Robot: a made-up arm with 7 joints.
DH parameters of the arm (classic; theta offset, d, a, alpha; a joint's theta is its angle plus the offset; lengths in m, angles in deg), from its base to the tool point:
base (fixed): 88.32 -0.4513 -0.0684 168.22
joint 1: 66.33 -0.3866 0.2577 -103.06
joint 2: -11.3 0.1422 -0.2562 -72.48
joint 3: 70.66 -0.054 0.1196 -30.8
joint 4: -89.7 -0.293 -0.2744 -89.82
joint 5: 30.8 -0.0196 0.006 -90
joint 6: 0 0.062 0.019 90
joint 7: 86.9 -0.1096 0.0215 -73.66
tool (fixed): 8.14 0.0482 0 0
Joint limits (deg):
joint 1: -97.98..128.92
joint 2: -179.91..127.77
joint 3: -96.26..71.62
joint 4: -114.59..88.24
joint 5: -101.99..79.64
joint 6: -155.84..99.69
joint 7: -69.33..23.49
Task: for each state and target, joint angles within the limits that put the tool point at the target. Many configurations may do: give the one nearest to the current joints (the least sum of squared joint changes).
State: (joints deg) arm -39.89 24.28 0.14 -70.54 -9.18 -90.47 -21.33
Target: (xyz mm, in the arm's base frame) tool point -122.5 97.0 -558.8
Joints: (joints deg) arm -50.20 15.11 16.26 -55.57 -0.58 -83.04 -20.56
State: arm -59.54 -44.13 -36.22 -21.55 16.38 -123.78 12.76
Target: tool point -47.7 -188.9 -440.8
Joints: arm -66.33 -23.43 -41.89 -11.32 23.85 -117.88 6.74
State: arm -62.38 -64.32 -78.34 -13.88 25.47 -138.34 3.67
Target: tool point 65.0 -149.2 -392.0
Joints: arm -74.21 -41.31 -67.51 -33.44 23.65 -151.11 8.44
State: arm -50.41 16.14 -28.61 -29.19 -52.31 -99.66 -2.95
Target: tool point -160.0 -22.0 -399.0
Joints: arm -54.74 -10.01 15.23 -49.94 -37.53 -118.99 -7.11
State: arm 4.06 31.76 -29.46 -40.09 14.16 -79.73 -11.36
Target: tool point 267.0 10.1 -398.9
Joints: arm 9.01 16.96 -23.22 -63.20 -31.15 -96.60 1.72
